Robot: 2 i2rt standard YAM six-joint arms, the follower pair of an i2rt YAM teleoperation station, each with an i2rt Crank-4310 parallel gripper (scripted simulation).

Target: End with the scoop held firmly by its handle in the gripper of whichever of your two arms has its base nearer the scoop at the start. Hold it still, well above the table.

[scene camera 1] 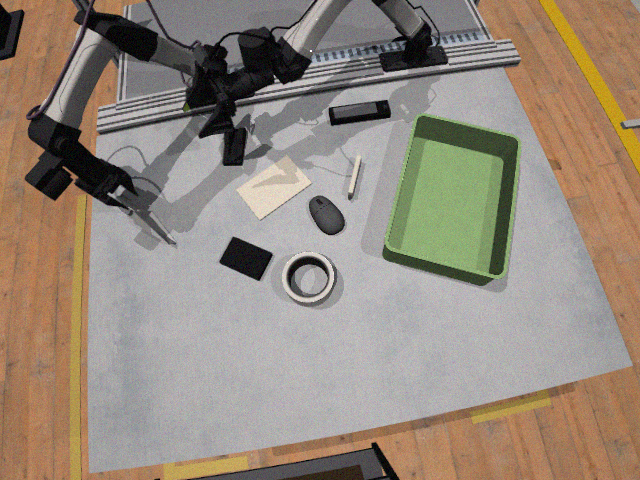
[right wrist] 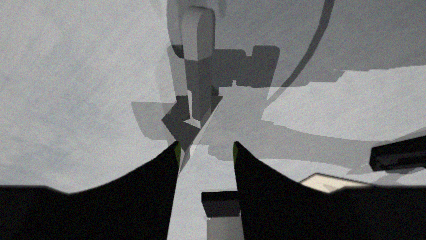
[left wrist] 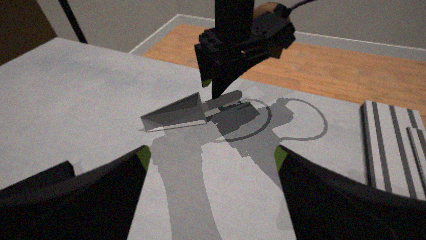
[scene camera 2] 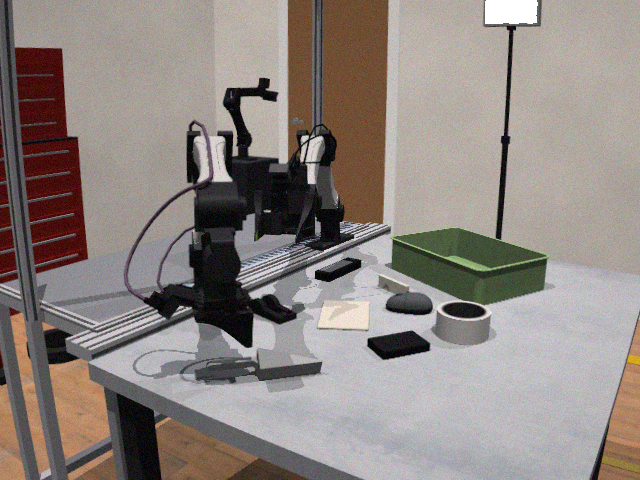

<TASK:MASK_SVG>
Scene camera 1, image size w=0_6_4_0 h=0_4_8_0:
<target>my left gripper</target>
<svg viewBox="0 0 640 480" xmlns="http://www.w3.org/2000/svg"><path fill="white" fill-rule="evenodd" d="M195 60L194 81L183 106L183 111L186 112L215 97L217 100L215 110L198 134L199 139L235 131L231 118L236 115L235 112L237 111L235 101L254 93L255 90L254 86L250 84L252 80L249 74L246 74L246 68L244 67L228 74L226 85L216 70L209 69L215 78L213 84L209 76L205 74L204 68Z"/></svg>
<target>my right gripper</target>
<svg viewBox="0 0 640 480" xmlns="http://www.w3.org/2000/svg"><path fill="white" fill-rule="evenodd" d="M74 173L78 177L78 179L75 179L74 184L107 206L123 207L129 210L126 206L107 195L108 193L113 194L120 184L138 197L132 179L126 171L119 166L108 164L107 161L99 159L94 155L94 164L88 171L82 174Z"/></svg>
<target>grey scoop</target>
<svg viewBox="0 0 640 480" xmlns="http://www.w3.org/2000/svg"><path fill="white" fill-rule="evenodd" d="M116 196L117 201L133 210L134 224L167 244L177 243L153 211L145 211L125 198Z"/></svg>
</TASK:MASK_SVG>
